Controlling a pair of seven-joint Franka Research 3 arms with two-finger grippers.
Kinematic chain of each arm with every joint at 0, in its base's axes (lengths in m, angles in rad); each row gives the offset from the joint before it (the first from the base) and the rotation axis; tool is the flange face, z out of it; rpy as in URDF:
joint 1: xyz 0 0 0.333 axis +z
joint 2: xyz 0 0 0 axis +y
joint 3: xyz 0 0 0.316 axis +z
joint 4: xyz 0.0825 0 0 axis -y
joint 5: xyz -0.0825 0 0.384 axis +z
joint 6: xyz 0 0 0 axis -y
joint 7: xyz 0.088 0 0 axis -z
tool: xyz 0 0 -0.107 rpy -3.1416 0 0
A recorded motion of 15 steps. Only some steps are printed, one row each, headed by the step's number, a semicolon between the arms.
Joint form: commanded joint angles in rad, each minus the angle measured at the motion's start. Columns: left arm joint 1, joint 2, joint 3, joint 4, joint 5, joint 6, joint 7; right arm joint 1, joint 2, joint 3, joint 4, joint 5, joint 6, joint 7.
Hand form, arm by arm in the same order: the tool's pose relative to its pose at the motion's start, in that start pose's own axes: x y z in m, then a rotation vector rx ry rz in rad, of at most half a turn. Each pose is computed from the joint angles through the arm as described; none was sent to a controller.
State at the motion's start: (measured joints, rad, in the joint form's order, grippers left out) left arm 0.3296 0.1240 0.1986 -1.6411 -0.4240 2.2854 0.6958; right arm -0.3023 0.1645 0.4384 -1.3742 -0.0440 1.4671 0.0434
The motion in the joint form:
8: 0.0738 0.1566 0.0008 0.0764 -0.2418 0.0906 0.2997; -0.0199 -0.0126 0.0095 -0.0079 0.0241 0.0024 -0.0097
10: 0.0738 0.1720 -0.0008 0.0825 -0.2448 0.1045 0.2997; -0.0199 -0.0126 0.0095 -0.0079 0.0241 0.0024 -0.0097
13: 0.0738 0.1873 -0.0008 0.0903 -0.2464 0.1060 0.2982; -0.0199 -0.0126 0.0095 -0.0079 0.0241 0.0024 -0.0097
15: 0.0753 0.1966 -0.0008 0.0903 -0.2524 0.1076 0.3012; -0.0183 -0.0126 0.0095 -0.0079 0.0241 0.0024 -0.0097
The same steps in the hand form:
8: -0.0157 -0.0613 0.0511 -0.0168 0.1089 0.0668; -0.0037 0.0021 -0.0037 0.0208 0.0061 -0.0021
10: -0.0160 -0.0630 0.0581 -0.0104 0.1097 0.0635; -0.0037 0.0021 -0.0037 0.0208 0.0061 -0.0021
13: -0.0169 -0.0645 0.0652 -0.0116 0.1038 0.0601; -0.0037 0.0021 -0.0037 0.0208 0.0061 -0.0021
15: -0.0196 -0.0662 0.0709 -0.0147 0.0996 0.0552; -0.0037 0.0011 -0.0037 0.0207 0.0061 -0.0037

